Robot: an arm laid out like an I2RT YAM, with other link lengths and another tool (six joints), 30 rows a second.
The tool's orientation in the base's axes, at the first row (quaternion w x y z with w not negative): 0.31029, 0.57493, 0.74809, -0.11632
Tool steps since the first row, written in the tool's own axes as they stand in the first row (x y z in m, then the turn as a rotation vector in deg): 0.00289, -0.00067, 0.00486, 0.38, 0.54, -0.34; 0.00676, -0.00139, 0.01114, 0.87, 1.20, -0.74; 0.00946, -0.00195, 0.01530, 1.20, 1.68, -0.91; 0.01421, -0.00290, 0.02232, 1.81, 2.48, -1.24; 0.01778, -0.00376, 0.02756, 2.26, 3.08, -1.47; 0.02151, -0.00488, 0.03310, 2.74, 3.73, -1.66; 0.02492, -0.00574, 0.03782, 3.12, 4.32, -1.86; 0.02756, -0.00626, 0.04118, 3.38, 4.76, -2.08; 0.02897, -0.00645, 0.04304, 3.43, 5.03, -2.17; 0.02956, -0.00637, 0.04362, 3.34, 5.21, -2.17; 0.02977, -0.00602, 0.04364, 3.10, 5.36, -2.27
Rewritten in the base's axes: 0.00056, -0.00051, -0.00564, 0.34, 0.65, 0.14; 0.00140, -0.00102, -0.01299, 0.75, 1.45, 0.28; 0.00185, -0.00128, -0.01795, 1.09, 1.95, 0.30; 0.00259, -0.00155, -0.02645, 1.64, 2.86, 0.34; 0.00300, -0.00179, -0.03283, 2.06, 3.52, 0.36; 0.00324, -0.00214, -0.03959, 2.53, 4.20, 0.34; 0.00350, -0.00223, -0.04547, 2.96, 4.79, 0.38; 0.00374, -0.00209, -0.04976, 3.26, 5.25, 0.47; 0.00397, -0.00203, -0.05209, 3.47, 5.42, 0.56; 0.00415, -0.00185, -0.05288, 3.65, 5.41, 0.65; 0.00445, -0.00158, -0.05296, 3.79, 5.32, 0.90
